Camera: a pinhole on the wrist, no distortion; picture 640 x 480 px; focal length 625.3 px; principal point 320.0 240.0 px. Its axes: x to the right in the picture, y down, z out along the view. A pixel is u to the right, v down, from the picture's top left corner.
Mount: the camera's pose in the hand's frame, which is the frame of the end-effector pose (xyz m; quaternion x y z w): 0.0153 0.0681 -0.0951 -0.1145 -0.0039 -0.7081 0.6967
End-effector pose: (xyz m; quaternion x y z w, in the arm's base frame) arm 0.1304 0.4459 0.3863 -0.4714 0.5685 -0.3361 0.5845
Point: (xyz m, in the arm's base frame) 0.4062 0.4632 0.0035
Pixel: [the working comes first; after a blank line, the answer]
In the camera's frame: -0.1845 0.0657 0.4565

67.2 330.0
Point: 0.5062 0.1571 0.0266
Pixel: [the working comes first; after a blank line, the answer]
In the camera's frame: -0.0431 0.3483 0.5224

outside the picture
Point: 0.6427 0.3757 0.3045
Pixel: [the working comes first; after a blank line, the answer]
In the camera's frame: 0.1860 0.0531 0.5859

518.5 296.7
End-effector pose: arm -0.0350 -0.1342 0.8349 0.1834 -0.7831 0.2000 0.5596
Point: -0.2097 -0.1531 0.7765
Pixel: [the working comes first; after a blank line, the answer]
In the camera's frame: 0.0328 -0.0566 0.2548

400.5 101.2
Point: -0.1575 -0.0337 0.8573
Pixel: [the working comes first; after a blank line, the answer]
In the camera's frame: -0.0542 0.0137 0.1499

93.9 297.0
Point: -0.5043 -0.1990 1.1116
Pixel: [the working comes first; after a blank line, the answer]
In the camera's frame: -0.0154 0.3227 0.4894

outside the picture
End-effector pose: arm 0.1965 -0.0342 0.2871 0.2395 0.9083 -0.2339 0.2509
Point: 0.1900 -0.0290 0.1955
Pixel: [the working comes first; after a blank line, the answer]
In the camera's frame: 0.0659 0.0193 0.1561

583.9 317.2
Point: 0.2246 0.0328 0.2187
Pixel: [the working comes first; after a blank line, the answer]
In the camera's frame: 0.0002 0.0040 0.1244

320.9 260.3
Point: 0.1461 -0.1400 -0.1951
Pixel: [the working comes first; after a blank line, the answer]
In the camera's frame: 0.1144 0.1831 0.5271

455.7 457.3
